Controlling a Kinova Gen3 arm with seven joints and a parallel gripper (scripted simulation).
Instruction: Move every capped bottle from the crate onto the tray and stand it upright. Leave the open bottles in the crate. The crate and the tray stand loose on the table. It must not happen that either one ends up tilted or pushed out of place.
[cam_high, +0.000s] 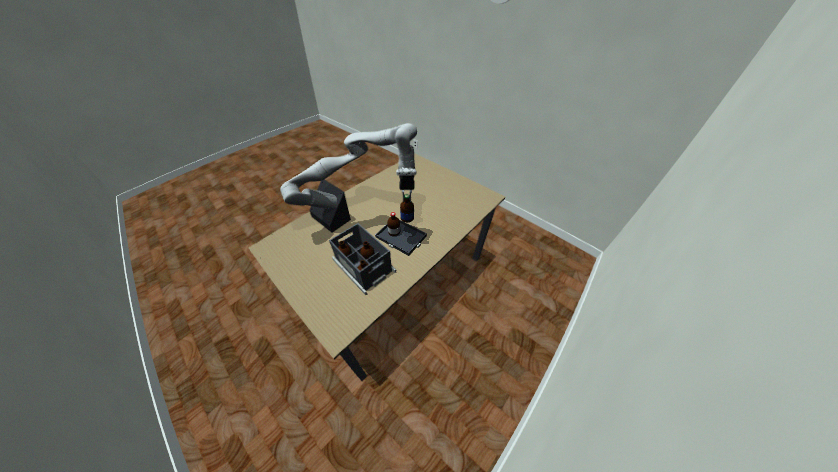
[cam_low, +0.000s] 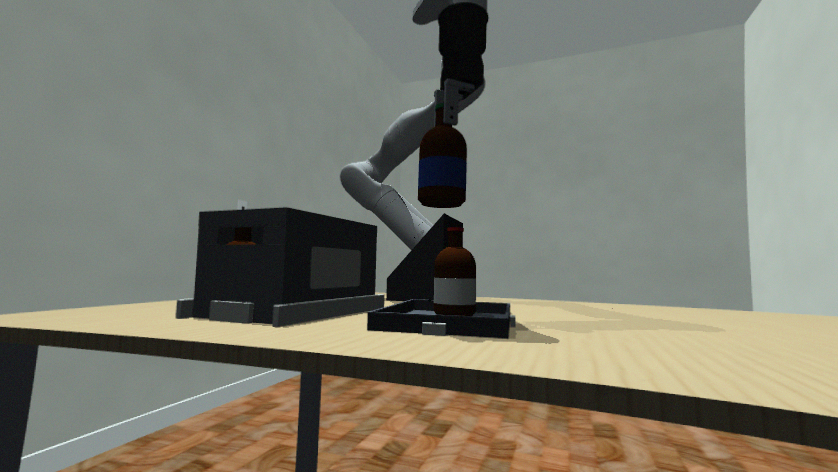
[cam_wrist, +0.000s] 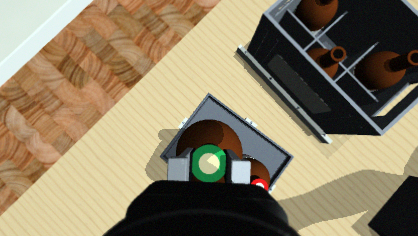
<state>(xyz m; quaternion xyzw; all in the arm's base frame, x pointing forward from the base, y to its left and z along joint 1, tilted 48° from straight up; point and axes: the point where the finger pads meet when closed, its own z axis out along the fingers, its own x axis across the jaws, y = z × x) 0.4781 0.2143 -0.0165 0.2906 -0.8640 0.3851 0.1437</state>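
My gripper is now 60 mm above the green-capped bottle. From my hand the other things lie so: black tray 50 mm behind, 310 mm below; dark crate 70 mm behind, 300 mm to the right, 240 mm below.
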